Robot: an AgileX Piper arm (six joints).
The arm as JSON. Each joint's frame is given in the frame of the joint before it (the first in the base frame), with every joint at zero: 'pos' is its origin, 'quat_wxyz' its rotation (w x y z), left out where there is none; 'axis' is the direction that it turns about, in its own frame. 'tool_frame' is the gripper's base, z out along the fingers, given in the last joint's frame.
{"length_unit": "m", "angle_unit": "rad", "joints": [
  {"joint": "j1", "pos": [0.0, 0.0, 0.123], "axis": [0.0, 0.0, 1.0]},
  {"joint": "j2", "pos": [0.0, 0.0, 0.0], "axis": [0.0, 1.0, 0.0]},
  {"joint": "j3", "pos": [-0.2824, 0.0, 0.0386], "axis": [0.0, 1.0, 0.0]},
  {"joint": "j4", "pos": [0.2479, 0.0, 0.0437], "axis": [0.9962, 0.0, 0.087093]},
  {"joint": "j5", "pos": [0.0, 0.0, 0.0], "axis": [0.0, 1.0, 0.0]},
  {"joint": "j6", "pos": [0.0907, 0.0, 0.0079], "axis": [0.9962, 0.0, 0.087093]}
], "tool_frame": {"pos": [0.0, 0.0, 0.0], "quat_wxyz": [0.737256, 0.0, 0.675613, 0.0]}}
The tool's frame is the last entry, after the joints.
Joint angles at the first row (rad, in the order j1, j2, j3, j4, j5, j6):
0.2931, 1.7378, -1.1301, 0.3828, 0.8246, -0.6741
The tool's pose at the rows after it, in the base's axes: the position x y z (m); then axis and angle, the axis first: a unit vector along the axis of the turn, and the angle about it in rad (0 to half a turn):
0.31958 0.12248 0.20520 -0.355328 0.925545 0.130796 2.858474
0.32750 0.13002 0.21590 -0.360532 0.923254 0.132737 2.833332
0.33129 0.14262 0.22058 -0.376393 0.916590 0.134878 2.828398
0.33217 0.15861 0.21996 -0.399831 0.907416 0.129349 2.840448
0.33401 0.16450 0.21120 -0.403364 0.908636 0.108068 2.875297
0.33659 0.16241 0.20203 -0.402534 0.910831 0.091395 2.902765
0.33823 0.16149 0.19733 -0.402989 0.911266 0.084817 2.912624
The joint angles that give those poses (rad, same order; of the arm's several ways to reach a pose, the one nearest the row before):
0.2931, 1.7518, -1.1502, 0.3828, 0.8229, -0.6693
0.3065, 1.7633, -1.2092, 0.3793, 0.8416, -0.6553
0.3366, 1.7827, -1.2553, 0.3741, 0.8586, -0.6501
0.3810, 1.8092, -1.2930, 0.3473, 0.8721, -0.6378
0.4052, 1.8404, -1.3089, 0.2823, 0.8781, -0.5843
0.4052, 1.8631, -1.3088, 0.2388, 0.8781, -0.5592
0.4042, 1.8752, -1.3089, 0.2228, 0.8746, -0.5531

